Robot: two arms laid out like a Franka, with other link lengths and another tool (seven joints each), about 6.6 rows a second.
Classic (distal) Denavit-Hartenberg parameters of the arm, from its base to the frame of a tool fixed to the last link. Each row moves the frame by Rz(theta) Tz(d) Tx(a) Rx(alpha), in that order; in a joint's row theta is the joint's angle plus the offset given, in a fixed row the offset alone. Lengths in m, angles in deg.
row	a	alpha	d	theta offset
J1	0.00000	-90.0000	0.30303	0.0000
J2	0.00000	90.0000	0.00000	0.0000
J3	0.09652	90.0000	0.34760	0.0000
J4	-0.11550	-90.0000	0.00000	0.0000
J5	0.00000	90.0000	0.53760	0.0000
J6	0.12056	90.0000	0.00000	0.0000
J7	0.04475	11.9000	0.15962	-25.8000
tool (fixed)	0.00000	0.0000	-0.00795	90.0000
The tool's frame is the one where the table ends.
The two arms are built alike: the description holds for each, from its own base.
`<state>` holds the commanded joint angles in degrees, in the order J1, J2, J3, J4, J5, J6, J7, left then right.
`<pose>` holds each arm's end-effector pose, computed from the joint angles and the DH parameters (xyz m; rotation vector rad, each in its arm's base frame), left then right.
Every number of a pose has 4 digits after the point. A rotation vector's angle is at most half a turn.
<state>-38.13 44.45 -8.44 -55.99 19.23 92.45 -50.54 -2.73 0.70 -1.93 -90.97 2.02 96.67 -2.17</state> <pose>0.7655 -0.6128 0.3488 -2.4001 1.3632 0.3422 0.8143 -0.0420 0.6127 -2.4706 1.6130 0.1682</pose>
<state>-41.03 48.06 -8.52 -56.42 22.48 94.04 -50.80 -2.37 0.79 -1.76 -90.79 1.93 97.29 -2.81</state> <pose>0.7409 -0.6514 0.2891 -2.2984 1.4063 0.3555 0.8165 -0.0344 0.6155 -2.4862 1.5854 0.1525</pose>
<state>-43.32 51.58 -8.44 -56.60 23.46 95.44 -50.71 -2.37 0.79 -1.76 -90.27 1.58 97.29 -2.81</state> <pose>0.7162 -0.6807 0.2300 -2.2309 1.4553 0.3870 0.8167 -0.0352 0.6219 -2.4887 1.5850 0.1365</pose>
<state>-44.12 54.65 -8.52 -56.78 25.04 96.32 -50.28 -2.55 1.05 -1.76 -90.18 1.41 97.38 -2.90</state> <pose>0.7059 -0.6886 0.1785 -2.1698 1.4787 0.4216 0.8182 -0.0382 0.6195 -2.4903 1.5890 0.1358</pose>
